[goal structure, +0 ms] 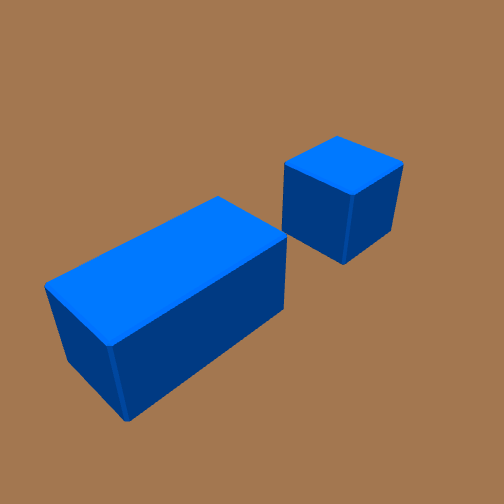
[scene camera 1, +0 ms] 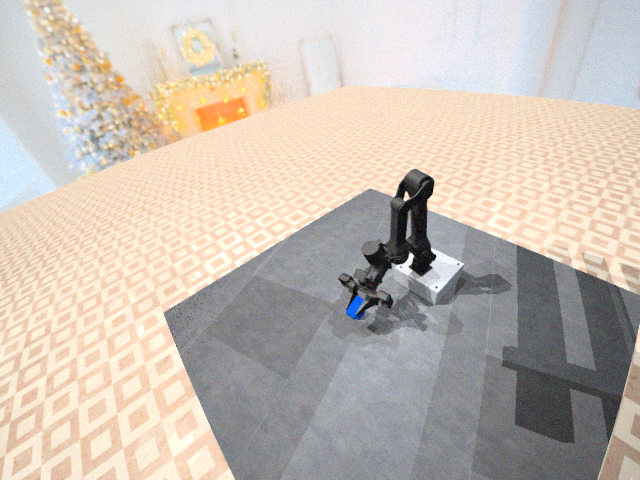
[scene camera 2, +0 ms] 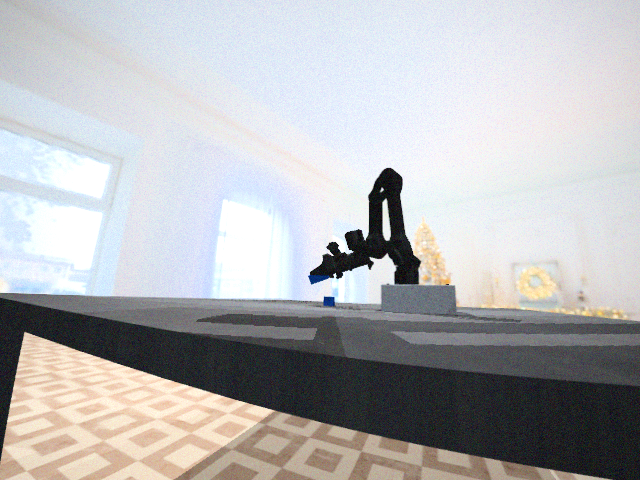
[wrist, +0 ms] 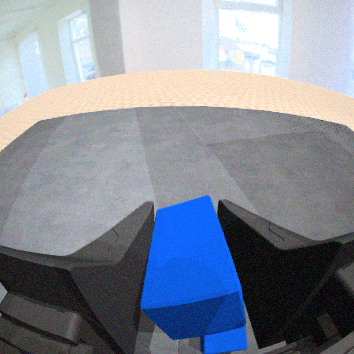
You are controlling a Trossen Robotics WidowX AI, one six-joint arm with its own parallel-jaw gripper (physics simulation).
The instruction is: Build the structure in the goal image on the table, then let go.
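Places are measured from the arm's base along level axes (x right, y ahead, z up), in metres.
Where they show: gripper, between the fingertips: (scene camera 1: 351,312) (scene camera 2: 311,274) (wrist: 185,208); arm's base, origin of its link: (scene camera 1: 420,267) (scene camera 2: 407,286).
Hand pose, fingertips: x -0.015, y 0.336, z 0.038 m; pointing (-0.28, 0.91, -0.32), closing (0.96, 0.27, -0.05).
Each offset is from my fingertips to the top centre of the thing.
My gripper (scene camera 1: 356,304) (scene camera 2: 315,274) (wrist: 185,208) is shut on a blue block @[dx +0.009, dy -0.027, dz +0.023 m] (scene camera 1: 355,310) (scene camera 2: 317,279) (wrist: 192,260). It holds this block above the table (scene camera 1: 330,408) (scene camera 2: 439,397) (wrist: 90,175), tilted in scene camera 2. A second blue block @[dx +0.042, dy -0.054, dz -0.077 m] (scene camera 2: 329,301) (wrist: 225,342) stands on the table, below the held block and a little nearer the arm base, with a gap between the two. In the wrist view part of it shows at the bottom edge, partly hidden by the held block. I cannot make it out separately in scene camera 1.
The arm's pale base box (scene camera 1: 439,281) (scene camera 2: 418,298) stands on the table behind the gripper, right of it in both scene views. Dark shadows lie across the table top. A patterned floor (scene camera 1: 129,258) (scene camera 2: 103,403) surrounds the table.
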